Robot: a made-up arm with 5 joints.
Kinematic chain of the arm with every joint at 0, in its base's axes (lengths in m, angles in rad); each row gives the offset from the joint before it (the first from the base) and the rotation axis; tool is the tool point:
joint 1: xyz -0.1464 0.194 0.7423 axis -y
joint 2: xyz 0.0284 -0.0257 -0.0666 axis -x
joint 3: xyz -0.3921 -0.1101 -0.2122 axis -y
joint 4: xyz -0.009 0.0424 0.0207 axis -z
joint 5: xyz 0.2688 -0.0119 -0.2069 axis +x
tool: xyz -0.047 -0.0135 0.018
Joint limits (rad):
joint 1: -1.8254..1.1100
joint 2: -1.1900..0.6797
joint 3: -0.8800..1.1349
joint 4: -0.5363..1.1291
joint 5: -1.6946..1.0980
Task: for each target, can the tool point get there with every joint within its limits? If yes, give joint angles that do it. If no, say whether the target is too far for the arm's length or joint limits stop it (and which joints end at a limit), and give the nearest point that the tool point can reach.
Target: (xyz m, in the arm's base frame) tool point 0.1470 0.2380 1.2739
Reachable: no: joint limits stop it (at a limit: joint 1, joint 2, joint 3, joint 4) | nearest point -0.1797 0.2918 0.8918 | short by 0.506 m
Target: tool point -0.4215 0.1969 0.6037
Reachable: yes | joints -0.8097 -0.1700 0.6493 -0.4079 0.6396
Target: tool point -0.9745 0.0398 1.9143
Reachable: no: too far | nearest point -0.5584 0.1086 1.3254 | short by 0.724 m
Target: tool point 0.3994 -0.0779 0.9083
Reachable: no: joint limits stop it (at a limit: joint 1, joint 5) | nearest point 0.0927 -0.0036 0.5271 | short by 0.495 m
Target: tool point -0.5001 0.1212 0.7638
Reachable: yes | joints -1.2741 -0.6174 0.8493 0.5089 -0.3412
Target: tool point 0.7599 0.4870 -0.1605
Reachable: no: too far | nearest point 0.1864 0.3050 0.1572 | short by 0.680 m
